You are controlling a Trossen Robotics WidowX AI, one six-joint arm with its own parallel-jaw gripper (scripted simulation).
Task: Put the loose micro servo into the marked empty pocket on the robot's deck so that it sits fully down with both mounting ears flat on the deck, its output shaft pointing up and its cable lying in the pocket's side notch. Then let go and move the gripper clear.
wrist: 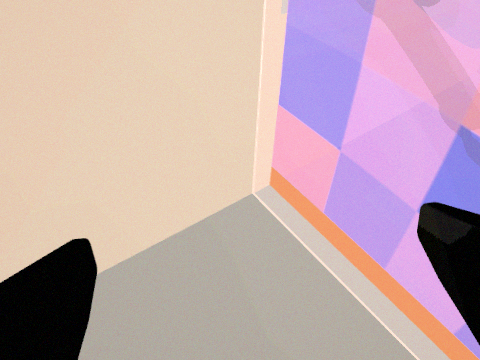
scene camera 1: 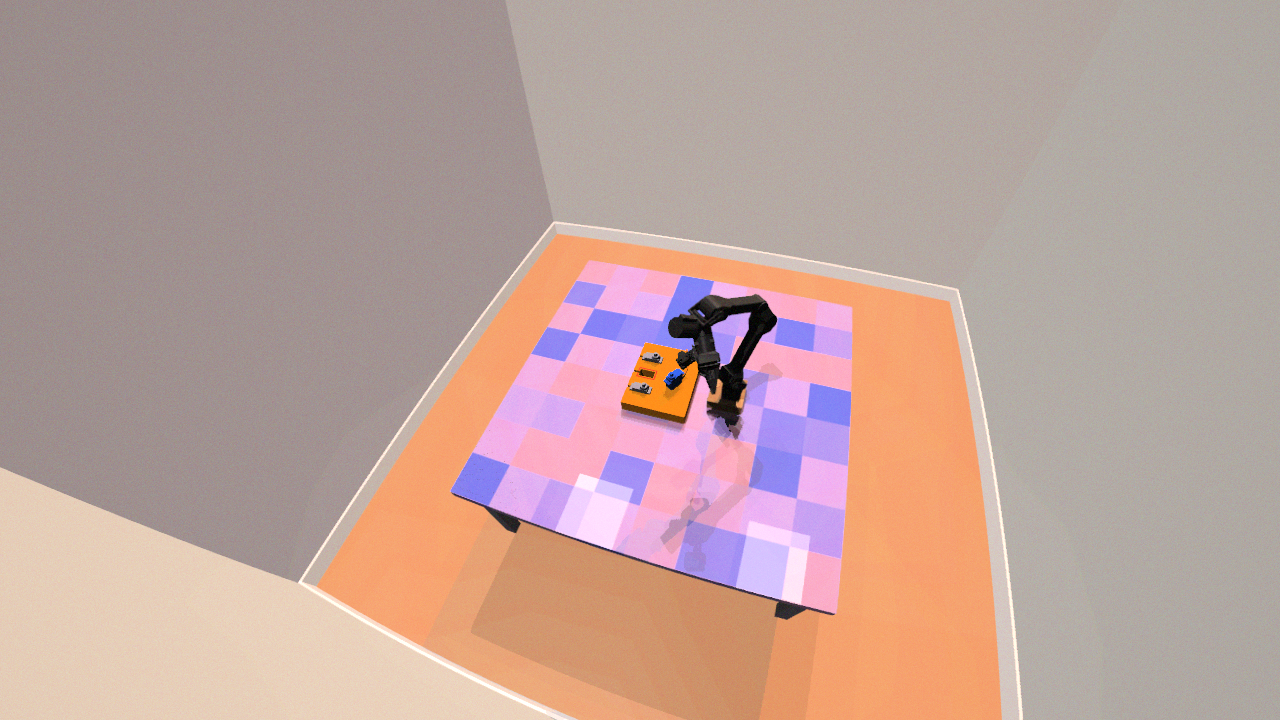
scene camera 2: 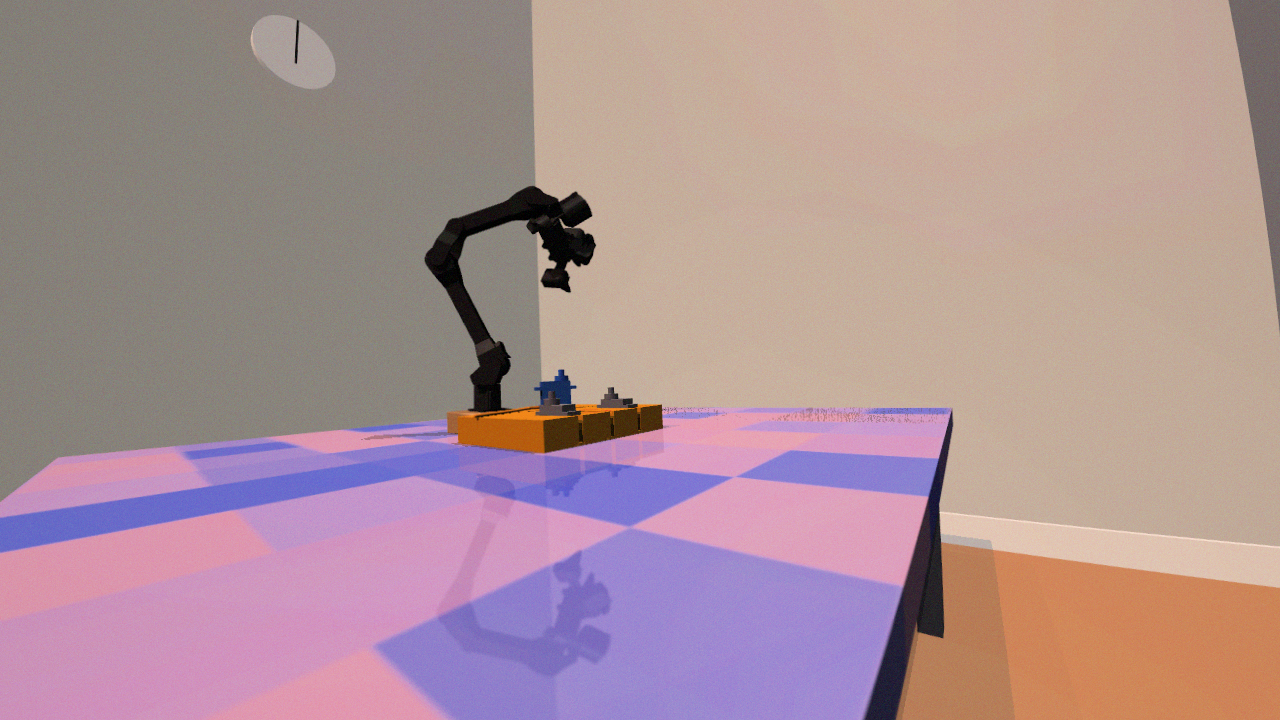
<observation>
My gripper (scene camera 2: 574, 279) is open, with nothing in its grasp. Further things: a blue micro servo (scene camera 2: 561, 385) and an orange deck (scene camera 1: 672, 405).
My gripper is seen too in the wrist view (wrist: 260, 238) and in scene camera 1 (scene camera 1: 713, 393). The orange deck shows as well in scene camera 2 (scene camera 2: 493, 431). The wrist view misses the blue micro servo: it is out of frame.
</observation>
